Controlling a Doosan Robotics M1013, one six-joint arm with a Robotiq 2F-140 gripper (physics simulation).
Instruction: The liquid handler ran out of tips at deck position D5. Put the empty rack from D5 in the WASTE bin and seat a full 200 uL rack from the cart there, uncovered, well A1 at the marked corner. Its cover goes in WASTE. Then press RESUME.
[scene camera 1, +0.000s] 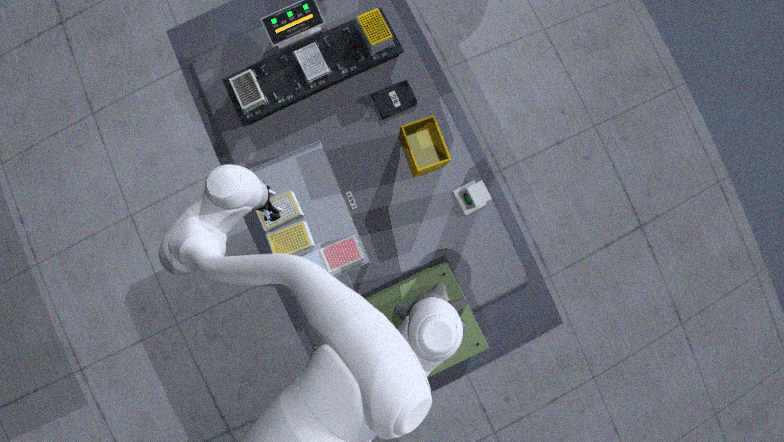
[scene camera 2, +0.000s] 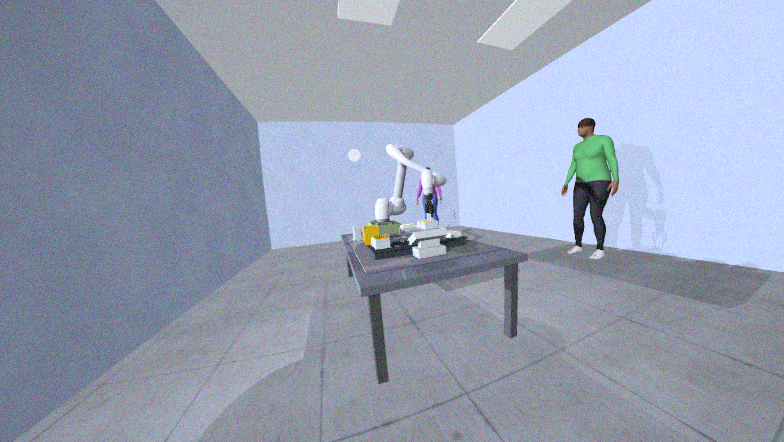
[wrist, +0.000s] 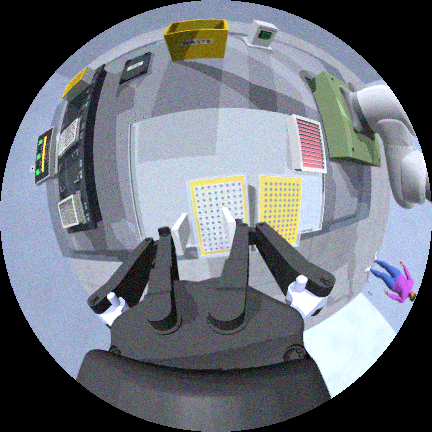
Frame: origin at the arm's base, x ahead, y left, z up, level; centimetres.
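Seen in the pictures: gripper, fingertip midpoint: (scene camera 1: 274, 203) (scene camera 2: 430, 221) (wrist: 205, 219); arm's base at its link origin: (scene camera 2: 382, 223) (wrist: 358, 113).
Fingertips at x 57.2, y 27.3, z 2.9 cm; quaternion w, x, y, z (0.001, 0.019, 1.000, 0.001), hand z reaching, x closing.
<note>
Pixels of each thing's top centre, then the offset from my fingertips to it. Level surfaces: height alone.
- yellow-rimmed rack at its top centre: (wrist: 220, 219) (scene camera 1: 276, 210) dx -2.3, dy +0.3, dz +0.3 cm
- yellow rack with dark holes, top centre: (wrist: 283, 214) (scene camera 1: 288, 239) dx -12.6, dy +1.3, dz +0.4 cm
- yellow rack at its top centre: (scene camera 1: 374, 26) (scene camera 2: 379, 236) dx +40.0, dy -57.5, dz -1.2 cm
- WASTE bin at its top centre: (scene camera 1: 426, 142) (scene camera 2: 370, 226) dx -5.2, dy -52.9, dz +0.7 cm
- white box with a green button, top centre: (scene camera 1: 479, 193) (scene camera 2: 356, 226) dx -28.1, dy -60.8, dz +0.2 cm
- pink rack at its top centre: (wrist: 311, 143) (scene camera 1: 341, 253) dx -24.4, dy -11.4, dz -3.6 cm
- cart tray at its top centre: (wrist: 240, 172) (scene camera 1: 305, 216) (scene camera 2: 420, 227) dx -7.6, dy -6.1, dz -6.2 cm
- deck at its surface level: dz -7.2 cm
- black labelled block at its top centre: (scene camera 1: 394, 98) (wrist: 133, 64) dx +16.6, dy -53.6, dz -11.4 cm
My gripper (scene camera 1: 275, 202) (scene camera 2: 429, 217) (wrist: 205, 219) is partly open, its white fingertip pads apart above a yellow-rimmed rack (scene camera 1: 291, 205) (wrist: 219, 192) with a whitish dotted top on the cart. I see nothing held between the pads. A yellow rack with dark holes (scene camera 1: 289, 238) (wrist: 280, 207) lies beside it. A yellow rack (scene camera 1: 374, 27) (wrist: 76, 83) sits at the right end of the black deck in scene camera 1. The WASTE bin (scene camera 1: 408, 156) (wrist: 195, 50) is yellow. A white box with a green button (scene camera 1: 478, 193) (wrist: 262, 36) stands beyond it; its lettering is unreadable.
A pink rack (scene camera 1: 342, 253) (wrist: 309, 142) stands on the cart tray (scene camera 1: 323, 164) (wrist: 175, 150). The deck (scene camera 1: 280, 76) also holds white racks (scene camera 1: 311, 61) (scene camera 1: 247, 88). A black labelled block (scene camera 1: 403, 93) (wrist: 135, 67) lies near the bin. The arm's green base plate (scene camera 1: 469, 329) (wrist: 335, 120) is behind the cart.
</note>
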